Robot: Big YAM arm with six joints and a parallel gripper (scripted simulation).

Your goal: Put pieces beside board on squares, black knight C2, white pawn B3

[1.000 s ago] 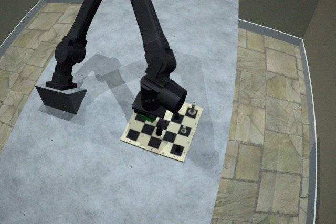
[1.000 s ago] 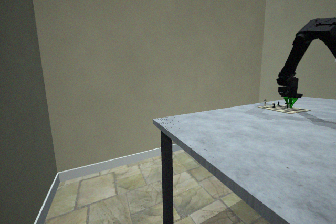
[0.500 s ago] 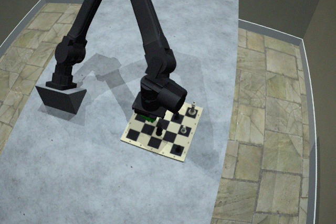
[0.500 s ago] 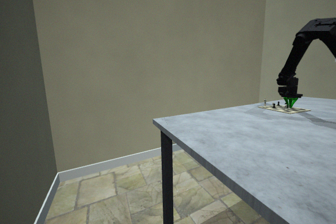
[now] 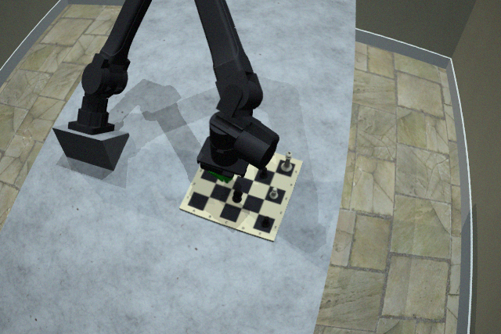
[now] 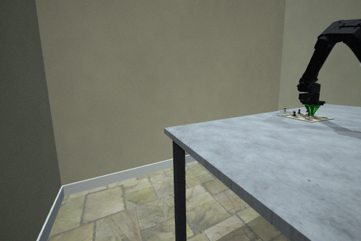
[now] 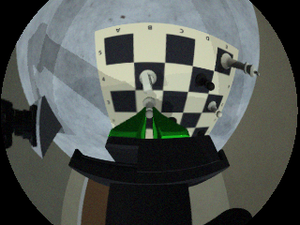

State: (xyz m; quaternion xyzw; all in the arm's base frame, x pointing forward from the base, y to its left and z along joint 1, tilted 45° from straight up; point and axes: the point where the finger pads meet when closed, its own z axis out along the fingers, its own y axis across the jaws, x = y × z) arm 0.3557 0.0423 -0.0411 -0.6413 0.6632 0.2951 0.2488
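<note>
The chessboard lies 40 mm ahead of my hand, 10 mm to the left of it and 20 mm below it. Also, from my hand: tall white piece (120 mm ahead, 80 mm to the left, 10 mm above); then black knight (40 mm ahead, 30 mm to the right).
</note>
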